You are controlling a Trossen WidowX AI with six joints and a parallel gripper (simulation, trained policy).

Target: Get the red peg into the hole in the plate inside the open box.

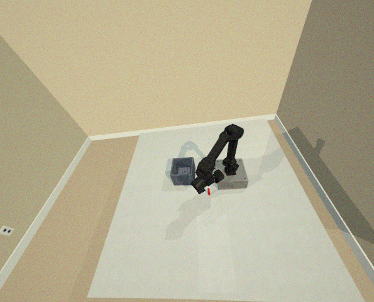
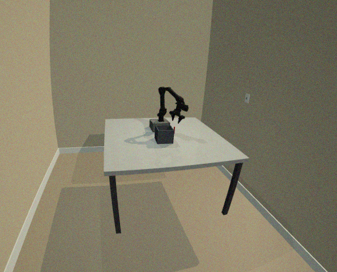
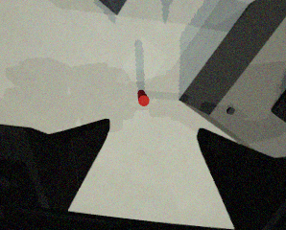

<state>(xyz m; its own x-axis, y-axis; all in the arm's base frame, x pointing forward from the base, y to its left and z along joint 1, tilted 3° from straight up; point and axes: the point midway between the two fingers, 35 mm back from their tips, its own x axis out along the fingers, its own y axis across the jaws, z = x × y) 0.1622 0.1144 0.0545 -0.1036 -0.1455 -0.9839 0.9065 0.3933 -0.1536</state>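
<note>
My gripper tip is 9 cm above the red peg, 1 cm to the left of it and 1 cm short of it. Round my gripper tip: light grey plate (19 cm to the right, 17 cm ahead, 8 cm below).
</note>
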